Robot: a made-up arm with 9 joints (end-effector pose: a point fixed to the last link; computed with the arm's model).
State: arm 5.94 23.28 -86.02 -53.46 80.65 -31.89 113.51 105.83 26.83
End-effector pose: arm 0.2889 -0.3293 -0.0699 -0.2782 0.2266 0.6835 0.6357
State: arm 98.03 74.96 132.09 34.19 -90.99 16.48 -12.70 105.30 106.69
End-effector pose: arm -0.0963 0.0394 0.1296 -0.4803 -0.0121 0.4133 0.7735
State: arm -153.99 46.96 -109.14 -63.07 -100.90 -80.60 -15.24 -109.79 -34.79
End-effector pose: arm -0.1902 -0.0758 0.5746 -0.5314 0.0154 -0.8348 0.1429
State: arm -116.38 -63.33 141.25 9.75 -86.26 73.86 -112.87 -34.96 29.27
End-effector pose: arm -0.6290 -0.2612 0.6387 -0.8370 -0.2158 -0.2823 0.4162
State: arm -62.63 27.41 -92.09 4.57 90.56 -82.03 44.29 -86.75 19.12
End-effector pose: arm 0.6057 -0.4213 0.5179 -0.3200 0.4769 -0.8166 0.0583
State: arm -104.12 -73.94 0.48 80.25 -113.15 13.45 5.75 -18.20 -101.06
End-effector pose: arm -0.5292 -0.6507 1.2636 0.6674 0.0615 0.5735 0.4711
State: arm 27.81 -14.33 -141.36 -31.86 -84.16 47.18 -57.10 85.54 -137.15
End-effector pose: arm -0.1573 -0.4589 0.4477 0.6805 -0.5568 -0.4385 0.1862
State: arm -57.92 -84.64 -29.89 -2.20 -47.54 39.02 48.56 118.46 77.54
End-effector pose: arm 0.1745 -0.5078 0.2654 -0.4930 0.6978 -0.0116 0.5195
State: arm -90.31 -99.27 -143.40 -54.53 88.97 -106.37 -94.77 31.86 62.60
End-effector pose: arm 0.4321 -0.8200 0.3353 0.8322 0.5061 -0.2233 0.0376
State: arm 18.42 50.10 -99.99 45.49 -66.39 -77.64 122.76 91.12 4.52
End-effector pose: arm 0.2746 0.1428 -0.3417 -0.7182 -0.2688 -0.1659 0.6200
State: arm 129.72 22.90 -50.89 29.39 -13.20 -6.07 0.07 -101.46 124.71
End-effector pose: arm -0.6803 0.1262 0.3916 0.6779 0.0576 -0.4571 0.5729
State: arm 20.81 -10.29 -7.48 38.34 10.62 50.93 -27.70 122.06 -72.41
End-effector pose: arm -0.0487 -0.1241 -0.5226 -0.4179 -0.0262 0.0912 0.9035
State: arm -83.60 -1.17 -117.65 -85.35 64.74 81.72 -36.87 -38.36 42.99
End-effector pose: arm 0.4983 -0.5591 1.1329 -0.6738 -0.6759 -0.0018 0.2986
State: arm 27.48 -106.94 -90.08 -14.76 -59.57 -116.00 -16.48 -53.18 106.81
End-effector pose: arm -0.2872 -0.8163 0.1448 0.0471 0.2646 0.7923 0.5477
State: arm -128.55 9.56 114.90 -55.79 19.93 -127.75 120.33 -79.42 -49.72
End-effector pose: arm -0.4238 -0.3907 0.6950 0.2097 -0.4222 0.7379 0.4829
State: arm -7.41 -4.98 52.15 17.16 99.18 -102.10 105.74 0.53 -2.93
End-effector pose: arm 0.4588 -0.5631 0.3970 -0.4721 0.7580 -0.3079 0.3284
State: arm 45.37 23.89 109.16 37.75 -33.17 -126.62 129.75 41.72 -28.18
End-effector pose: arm -0.0671 0.0462 0.0547 -0.0590 0.7208 0.5206 0.4539
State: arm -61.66 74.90 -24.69 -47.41 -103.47 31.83 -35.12 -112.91 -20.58
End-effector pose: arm 0.3740 0.1423 0.5949 -0.2650 0.3988 0.3535 0.8036
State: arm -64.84 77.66 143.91 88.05 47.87 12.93 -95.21 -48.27 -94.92
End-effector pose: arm -0.2253 0.1903 0.1795 -0.2147 -0.8596 0.1274 0.4458
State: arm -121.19 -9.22 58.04 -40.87 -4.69 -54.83 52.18 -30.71 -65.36
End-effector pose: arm -0.3959 -0.2133 0.9630 0.5431 0.6679 0.4756 0.1808
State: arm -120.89 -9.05 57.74 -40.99 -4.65 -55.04 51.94 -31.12 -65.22
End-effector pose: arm -0.3924 -0.2153 0.9626 0.5478 0.6646 0.4765 0.1764
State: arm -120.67 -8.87 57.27 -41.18 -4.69 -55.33 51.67 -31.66 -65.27
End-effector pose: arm -0.3890 -0.2165 0.9611 0.5523 0.6615 0.4779 0.1702
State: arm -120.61 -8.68 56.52 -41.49 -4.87 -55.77 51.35 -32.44 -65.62
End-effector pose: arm -0.3861 -0.2165 0.9579 0.5566 0.6584 0.4804 0.1611
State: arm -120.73 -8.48 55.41 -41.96 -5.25 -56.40 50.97 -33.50 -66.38
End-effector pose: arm -0.3837 -0.2148 0.9527 0.5601 0.6556 0.4842 0.1482
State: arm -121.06 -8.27 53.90 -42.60 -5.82 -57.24 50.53 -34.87 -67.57
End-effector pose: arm -0.3821 -0.2111 0.9452 0.5629 0.6528 0.4897 0.1312
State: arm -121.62 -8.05 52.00 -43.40 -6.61 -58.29 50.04 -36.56 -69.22
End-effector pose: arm -0.3813 -0.2050 0.9354 0.5642 0.6500 0.4969 0.1104
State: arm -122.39 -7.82 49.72 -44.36 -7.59 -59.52 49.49 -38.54 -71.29
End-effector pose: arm -0.3814 -0.1964 0.9236 0.5639 0.6470 0.5059 0.0859
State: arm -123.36 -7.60 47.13 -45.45 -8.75 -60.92 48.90 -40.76 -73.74
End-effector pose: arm -0.3823 -0.1852 0.9104 0.5612 0.6439 0.5167 0.0588
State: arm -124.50 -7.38 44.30 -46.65 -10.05 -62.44 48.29 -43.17 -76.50
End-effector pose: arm -0.3842 -0.1717 0.8963 0.5558 0.6405 0.5291 0.0298
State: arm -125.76 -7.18 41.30 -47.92 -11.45 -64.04 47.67 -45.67 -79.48
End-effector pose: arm -0.3866 -0.1561 0.8823 0.5476 0.6370 0.5426 0.0003
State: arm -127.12 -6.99 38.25 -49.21 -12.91 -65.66 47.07 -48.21 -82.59
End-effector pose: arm -0.3898 -0.1388 0.8688 -0.5365 -0.6334 -0.5569 0.0286
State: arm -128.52 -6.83 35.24 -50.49 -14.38 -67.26 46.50 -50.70 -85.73
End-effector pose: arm -0.3934 -0.1208 0.8565 -0.5228 -0.6301 -0.5714 0.0560
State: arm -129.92 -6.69 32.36 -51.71 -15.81 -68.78 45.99 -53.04 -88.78
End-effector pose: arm -0.3973 -0.1027 0.8459 -0.5074 -0.6272 -0.5855 0.0805
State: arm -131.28 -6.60 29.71 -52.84 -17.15 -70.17 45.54 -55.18 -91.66
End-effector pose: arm -0.4015 -0.0855 0.8370 -0.4907 -0.6249 -0.5986 0.1019
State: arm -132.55 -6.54 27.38 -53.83 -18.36 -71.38 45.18 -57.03 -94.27
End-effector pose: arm -0.4059 -0.0697 0.8300 -0.4740 -0.6235 -0.6101 0.1196
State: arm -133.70 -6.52 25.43 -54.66 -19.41 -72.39 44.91 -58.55 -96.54
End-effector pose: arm -0.4103 -0.0559 0.8247 -0.4581 -0.6232 -0.6197 0.1334
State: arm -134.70 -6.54 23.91 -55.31 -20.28 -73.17 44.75 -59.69 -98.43
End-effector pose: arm -0.4147 -0.0445 0.8210 -0.4438 -0.6240 -0.6270 0.1433
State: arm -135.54 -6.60 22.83 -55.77 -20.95 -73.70 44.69 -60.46 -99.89
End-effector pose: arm -0.4189 -0.0357 0.8182 -0.4318 -0.6259 -0.6319 0.1498
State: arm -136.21 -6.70 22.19 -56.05 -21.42 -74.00 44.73 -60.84 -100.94
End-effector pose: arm -0.4230 -0.0294 0.8165 -0.4224 -0.6288 -0.6347 0.1529
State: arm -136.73 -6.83 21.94 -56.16 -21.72 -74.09 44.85 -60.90 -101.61
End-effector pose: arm -0.4269 -0.0252 0.8154 -0.4153 -0.6326 -0.6355 0.1533
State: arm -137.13 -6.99 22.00 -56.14 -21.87 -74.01 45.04 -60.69 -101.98
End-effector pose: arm -0.4307 -0.0229 0.8148 -0.4103 -0.6371 -0.6347 0.1517
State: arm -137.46 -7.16 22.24 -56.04 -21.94 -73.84 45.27 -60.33 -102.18
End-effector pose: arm -0.4343 -0.0216 0.8144 -0.4065 -0.6419 -0.6330 0.1487
